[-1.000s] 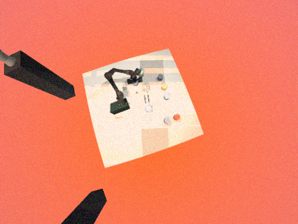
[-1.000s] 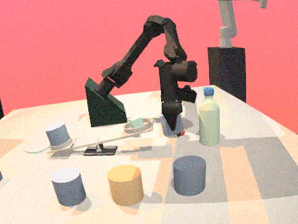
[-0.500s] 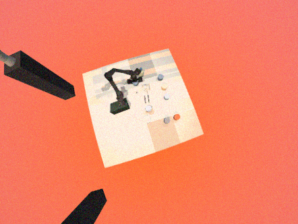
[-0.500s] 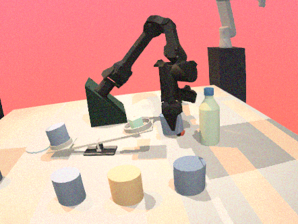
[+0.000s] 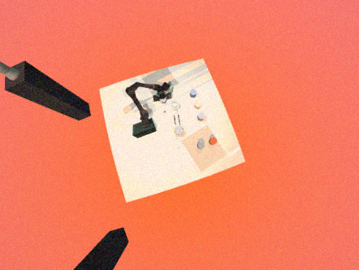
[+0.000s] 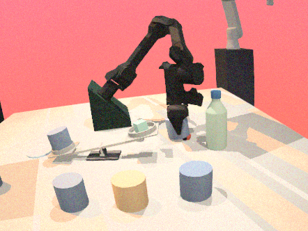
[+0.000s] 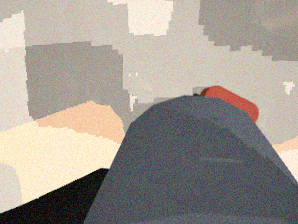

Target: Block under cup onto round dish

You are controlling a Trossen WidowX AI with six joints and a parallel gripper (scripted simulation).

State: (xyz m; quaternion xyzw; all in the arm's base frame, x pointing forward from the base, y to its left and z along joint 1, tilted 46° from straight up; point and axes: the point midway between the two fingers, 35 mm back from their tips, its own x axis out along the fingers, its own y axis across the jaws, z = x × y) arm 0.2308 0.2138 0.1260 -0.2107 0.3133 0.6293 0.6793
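Now: the red toy car 1 cm to the left of my gripper tip and 1 cm below it. Also, from my gripper tip: pale green bottle (11 cm ahead, 9 cm to the left, 9 cm above); balance beam (24 cm to the right, 7 cm ahead); pale green block (12 cm to the right, 9 cm ahead, 6 cm above).
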